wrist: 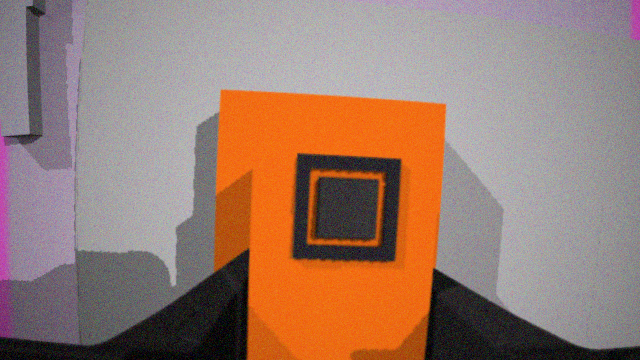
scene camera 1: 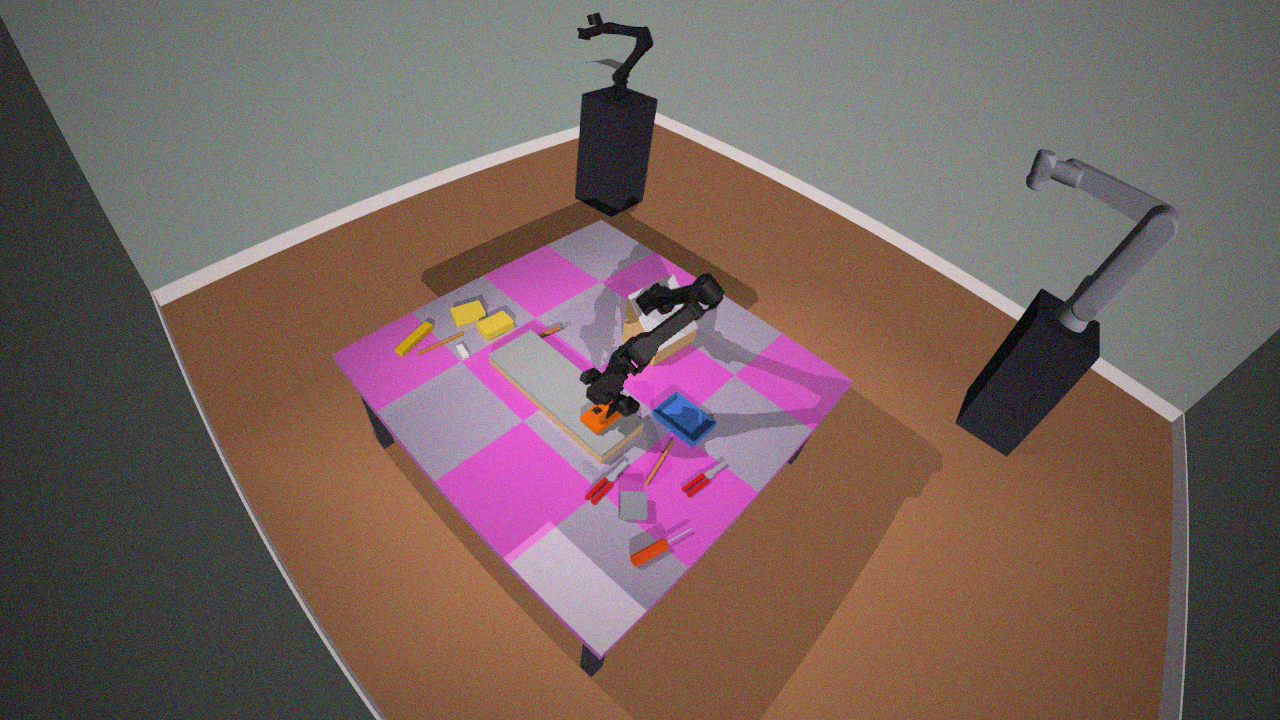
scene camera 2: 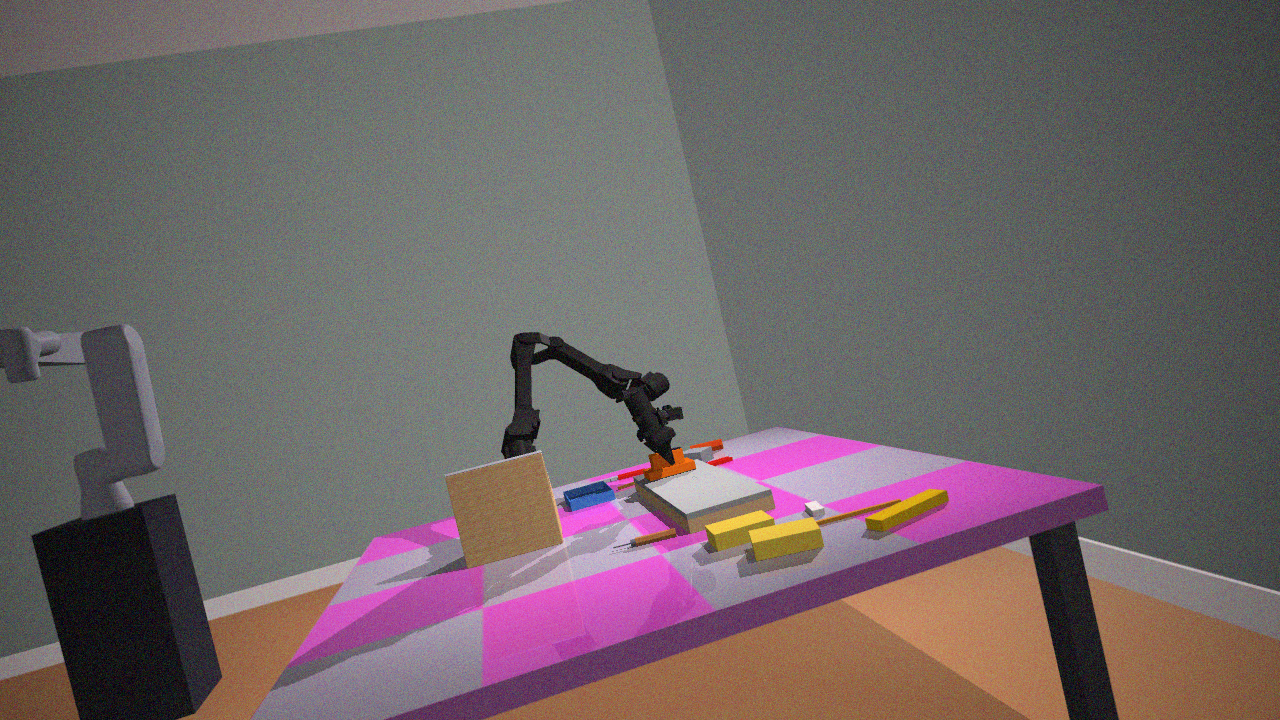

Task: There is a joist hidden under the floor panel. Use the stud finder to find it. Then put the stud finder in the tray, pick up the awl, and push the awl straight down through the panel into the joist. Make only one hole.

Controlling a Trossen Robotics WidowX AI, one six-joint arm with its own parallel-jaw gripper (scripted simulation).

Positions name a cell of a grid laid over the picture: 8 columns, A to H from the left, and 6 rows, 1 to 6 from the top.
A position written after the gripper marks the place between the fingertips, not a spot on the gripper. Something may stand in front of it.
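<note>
The gripper appears at (scene camera 1: D4), (scene camera 2: E4) and (wrist: E5). Orange stud finder: (scene camera 2: E4) and (wrist: D3). Blue tray: (scene camera 1: E4) and (scene camera 2: D5). Grey cube (scene camera 1: D5) present; in the wrist view the cube is out of frame. Yellow bar (scene camera 2: F5) present; the bar is out of frame in the wrist view.
</note>
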